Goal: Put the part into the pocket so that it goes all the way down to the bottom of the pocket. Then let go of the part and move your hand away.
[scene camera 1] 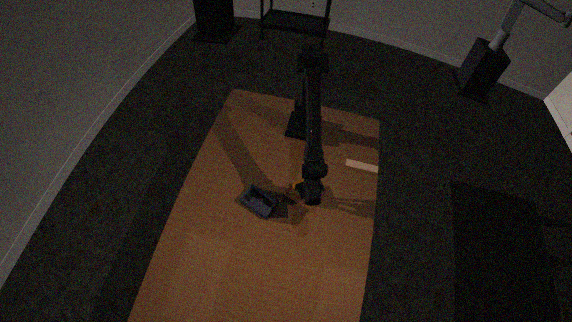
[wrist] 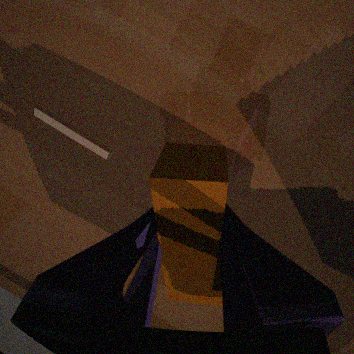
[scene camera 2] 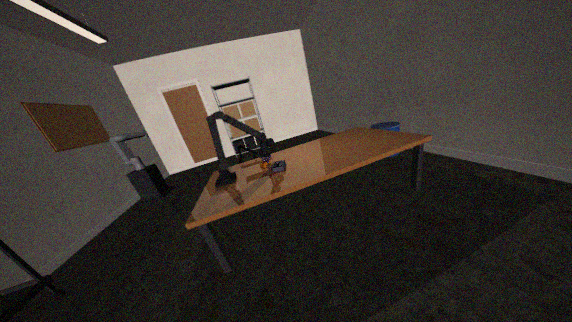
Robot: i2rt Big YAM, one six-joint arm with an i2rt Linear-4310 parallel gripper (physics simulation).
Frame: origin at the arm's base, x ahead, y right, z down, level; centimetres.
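Seen in the pictures: gripper, fingertip midpoint: (wrist: pixel 191 211) (scene camera 2: pixel 267 163); arm's base, link origin: (scene camera 1: pixel 303 124) (scene camera 2: pixel 226 178).
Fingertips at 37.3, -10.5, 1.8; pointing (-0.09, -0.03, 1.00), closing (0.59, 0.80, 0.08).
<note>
Offsets run from my fingertips to a thing's middle, as dx, dy, dz. Level surfaces: height alone.
The orange part @(-0.7, +2.4, -0.5) (scene camera 1: pixel 298 185) (scene camera 2: pixel 264 165) (wrist: pixel 192 272) is between the two dark fingers of my gripper (scene camera 2: pixel 266 159) (wrist: pixel 191 211), which is shut on it. In the wrist view its long side runs away from the hand, and dark shadow bands cross it. In scene camera 1 the hand hides most of the part. The dark blue-grey block with the pocket @(+8.6, +19.3, -0.7) (scene camera 1: pixel 258 204) (scene camera 2: pixel 279 166) stands on the table a short way left of the hand in scene camera 1, apart from the part. Whether the part touches the table is too dark to tell.
A pale strip (scene camera 1: pixel 361 165) (wrist: pixel 71 133) shows on the wooden table @(dz +1.0) (scene camera 1: pixel 210 260) (scene camera 2: pixel 350 145), near its right edge in scene camera 1. The arm's base (scene camera 1: pixel 296 126) (scene camera 2: pixel 225 178) stands at the table's far end in that view. Shadows cross the table around the hand.
</note>
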